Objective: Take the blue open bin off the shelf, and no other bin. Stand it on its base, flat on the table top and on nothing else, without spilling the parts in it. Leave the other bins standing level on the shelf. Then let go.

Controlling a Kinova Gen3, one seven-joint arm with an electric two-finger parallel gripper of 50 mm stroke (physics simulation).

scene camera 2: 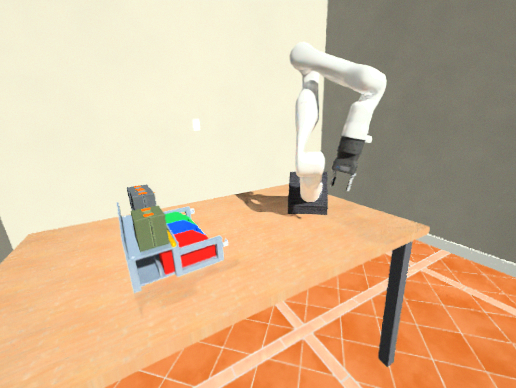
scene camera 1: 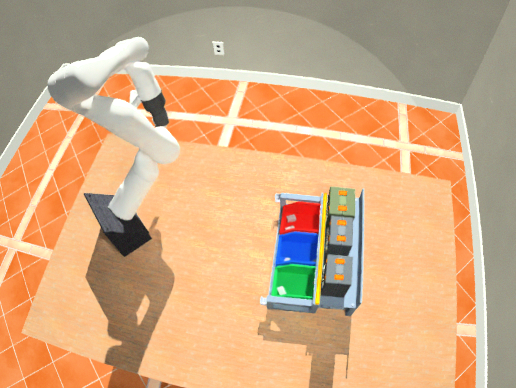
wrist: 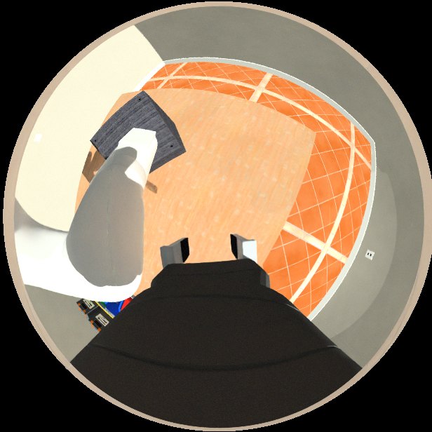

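Pixels of known places: gripper, between the fingertips: (scene camera 2: pixel 339 188); arm's base, origin of its link: (scene camera 2: pixel 310 193) (scene camera 1: pixel 121 210).
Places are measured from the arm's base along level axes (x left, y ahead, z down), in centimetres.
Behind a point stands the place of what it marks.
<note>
The blue open bin (scene camera 1: pixel 298 248) {z 8.7, x 14.3, y 59.5 cm} (scene camera 2: pixel 183 227) {z 4.6, x 7.0, y 60.3 cm} stands on the lower front part of the grey shelf (scene camera 1: pixel 292 302) {z 1.1, x -6.0, y 64.9 cm} (scene camera 2: pixel 177 260) {z 4.0, x 31.9, y 61.7 cm}, between the red bin (scene camera 1: pixel 302 216) {z 8.7, x 26.2, y 56.5 cm} (scene camera 2: pixel 196 250) {z 4.4, x 27.4, y 56.1 cm} and the green bin (scene camera 1: pixel 295 281) {z 8.7, x 3.1, y 62.8 cm} (scene camera 2: pixel 178 217) {z 4.2, x -4.1, y 62.4 cm}. A small light part shows in the blue bin in scene camera 1. In the wrist view a bit of the blue bin (wrist: pixel 114 306) shows at the lower left, partly hidden by the arm. My gripper (scene camera 2: pixel 342 187) {z -10.0, x 27.3, y 3.5 cm} (wrist: pixel 209 244) is open and empty, high up near the arm's base side, far from the shelf. In scene camera 1 its fingertips are hidden.
Two dark grey cases (scene camera 1: pixel 340 236) {z -13.8, x 12.3, y 71.3 cm} (scene camera 1: pixel 338 275) {z -12.8, x 1.6, y 74.5 cm} and an olive green case (scene camera 1: pixel 342 202) {z -10.3, x 25.1, y 68.5 cm} (scene camera 2: pixel 150 228) {z -6.9, x 30.7, y 67.4 cm} stand on the shelf's upper level behind the bins, with a yellow strip (scene camera 1: pixel 321 250) {z -1.6, x 11.9, y 67.3 cm} along its front. The black base block (scene camera 1: pixel 125 235) {z -1.7, x -7.9, y 7.6 cm} (scene camera 2: pixel 308 206) {z 5.5, x 3.0, y 2.3 cm} (wrist: pixel 167 135) stands on the table (scene camera 1: pixel 215 300) {z 9.6, x -12.6, y 41.6 cm} (scene camera 2: pixel 250 250) {z 9.6, x 25.2, y 37.7 cm} (wrist: pixel 225 150).
</note>
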